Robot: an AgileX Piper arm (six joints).
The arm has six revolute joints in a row. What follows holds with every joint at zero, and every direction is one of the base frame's. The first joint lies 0.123 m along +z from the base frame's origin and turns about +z. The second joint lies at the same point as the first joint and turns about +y. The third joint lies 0.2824 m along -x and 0.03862 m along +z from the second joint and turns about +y. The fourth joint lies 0.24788 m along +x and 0.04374 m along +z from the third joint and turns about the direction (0.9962, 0, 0.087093). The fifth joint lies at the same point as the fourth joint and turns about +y. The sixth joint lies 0.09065 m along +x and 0.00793 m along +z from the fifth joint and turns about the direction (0.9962, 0, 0.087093). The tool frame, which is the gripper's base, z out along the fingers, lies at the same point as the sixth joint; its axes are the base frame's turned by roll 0, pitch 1.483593 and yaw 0 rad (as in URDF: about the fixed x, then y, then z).
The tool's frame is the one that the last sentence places.
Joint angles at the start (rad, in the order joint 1, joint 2, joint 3, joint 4, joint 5, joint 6):
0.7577, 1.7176, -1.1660, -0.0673, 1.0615, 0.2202
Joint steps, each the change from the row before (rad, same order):
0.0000, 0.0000, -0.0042, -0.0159, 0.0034, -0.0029
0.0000, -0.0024, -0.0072, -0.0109, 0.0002, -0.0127
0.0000, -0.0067, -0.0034, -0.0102, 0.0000, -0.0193
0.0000, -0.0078, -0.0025, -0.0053, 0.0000, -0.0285
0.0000, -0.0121, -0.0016, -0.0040, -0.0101, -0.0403
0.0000, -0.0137, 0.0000, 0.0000, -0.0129, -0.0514
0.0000, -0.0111, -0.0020, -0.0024, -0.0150, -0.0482
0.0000, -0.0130, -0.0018, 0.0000, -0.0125, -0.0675
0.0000, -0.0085, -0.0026, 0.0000, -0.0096, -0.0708
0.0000, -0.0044, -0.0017, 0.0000, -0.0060, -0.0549
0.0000, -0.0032, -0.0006, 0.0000, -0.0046, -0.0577
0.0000, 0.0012, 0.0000, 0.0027, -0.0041, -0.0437
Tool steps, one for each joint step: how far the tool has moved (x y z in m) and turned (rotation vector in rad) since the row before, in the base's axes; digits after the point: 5 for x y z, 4 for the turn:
0.00124, -0.00058, 0.00107, -0.0101, -0.0104, 0.0098
0.00139, 0.00013, 0.00256, -0.0018, -0.0133, 0.0174
0.00056, -0.00059, 0.00303, -0.0018, -0.0133, 0.0236
0.00006, -0.00052, 0.00314, 0.0003, -0.0103, 0.0305
0.00016, -0.00021, 0.00436, 0.0087, -0.0191, 0.0426
-0.00026, -0.00016, 0.00450, 0.0109, -0.0192, 0.0522
0.00041, 0.00024, 0.00425, 0.0099, -0.0226, 0.0500
-0.00011, -0.00001, 0.00480, 0.0062, -0.0224, 0.0675
0.00015, 0.00021, 0.00355, -0.0002, -0.0190, 0.0702
0.00017, 0.00020, 0.00196, -0.0035, -0.0126, 0.0541
0.00006, 0.00009, 0.00127, -0.0071, -0.0105, 0.0565
0.00021, 0.00051, -0.00032, -0.0061, -0.0039, 0.0419

